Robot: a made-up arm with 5 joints.
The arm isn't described. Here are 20 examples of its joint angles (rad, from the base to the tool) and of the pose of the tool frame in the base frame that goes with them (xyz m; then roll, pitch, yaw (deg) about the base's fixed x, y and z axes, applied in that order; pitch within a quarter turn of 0, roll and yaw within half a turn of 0).
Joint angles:
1: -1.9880 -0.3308 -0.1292 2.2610 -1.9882
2: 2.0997 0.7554 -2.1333 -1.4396 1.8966
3: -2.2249 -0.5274 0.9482 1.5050 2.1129
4: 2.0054 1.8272 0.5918 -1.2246 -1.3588
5: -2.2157 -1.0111 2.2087 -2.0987 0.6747
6: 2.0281 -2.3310 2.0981 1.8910 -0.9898
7: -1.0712 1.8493 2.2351 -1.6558 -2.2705
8: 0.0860 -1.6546 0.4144 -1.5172 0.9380
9: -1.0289 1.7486 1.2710 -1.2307 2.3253
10: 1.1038 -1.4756 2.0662 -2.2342 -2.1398
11: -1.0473 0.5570 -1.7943 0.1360 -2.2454
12: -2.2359 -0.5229 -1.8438 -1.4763 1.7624
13: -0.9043 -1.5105 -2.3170 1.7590 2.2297
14: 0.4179 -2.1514 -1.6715 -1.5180 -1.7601
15: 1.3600 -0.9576 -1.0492 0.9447 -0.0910
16: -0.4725 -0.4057 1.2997 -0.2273 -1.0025
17: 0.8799 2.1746 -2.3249 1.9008 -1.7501
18: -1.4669 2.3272 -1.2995 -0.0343 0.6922
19: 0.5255 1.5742 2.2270 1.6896 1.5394
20: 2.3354 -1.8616 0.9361 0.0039 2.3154
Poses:
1: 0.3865 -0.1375 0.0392 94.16 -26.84 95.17
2: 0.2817 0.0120 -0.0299 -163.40 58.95 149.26
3: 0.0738 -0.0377 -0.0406 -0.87 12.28 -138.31
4: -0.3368 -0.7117 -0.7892 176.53 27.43 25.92
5: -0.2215 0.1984 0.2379 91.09 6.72 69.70
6: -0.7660 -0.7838 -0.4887 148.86 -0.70 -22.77
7: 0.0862 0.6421 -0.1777 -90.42 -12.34 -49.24
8: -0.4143 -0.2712 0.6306 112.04 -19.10 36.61
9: 0.2794 0.3497 0.2650 -117.43 50.44 -160.18
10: -0.4133 -0.8488 -0.2693 -110.73 26.49 139.43
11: -0.2413 -0.0705 -0.6076 -128.04 -10.72 126.10
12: -0.0994 -0.2067 -0.4847 -161.28 -30.88 44.72
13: -0.1572 0.1491 0.4854 98.51 -3.58 139.31
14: -0.7553 0.4424 -0.3181 166.47 3.07 -143.45
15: -0.8850 0.0994 0.4937 -18.63 -7.60 71.21
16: -0.7102 0.7008 0.6561 -18.34 -1.06 38.32
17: 0.0656 0.2753 0.3521 90.45 -7.25 167.25
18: -0.1851 0.2522 0.7877 55.85 -31.31 -132.69
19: -0.3499 -0.6464 0.1133 172.54 -2.57 -6.68
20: -1.0500 -0.1995 0.0643 -14.88 37.72 69.09
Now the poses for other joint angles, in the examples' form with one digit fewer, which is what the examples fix.
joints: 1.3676 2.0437 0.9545 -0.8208 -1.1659
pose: -0.144 -1.034 0.029 82.6 72.3 -30.5
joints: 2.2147 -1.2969 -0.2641 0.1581 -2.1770
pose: -0.720 -0.390 0.711 16.3 13.5 94.8
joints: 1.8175 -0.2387 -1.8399 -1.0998 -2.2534
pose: -0.234 0.372 0.612 49.5 -26.2 -111.6
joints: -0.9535 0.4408 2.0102 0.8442 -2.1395
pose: -0.086 0.929 0.435 -5.0 -35.2 -61.0
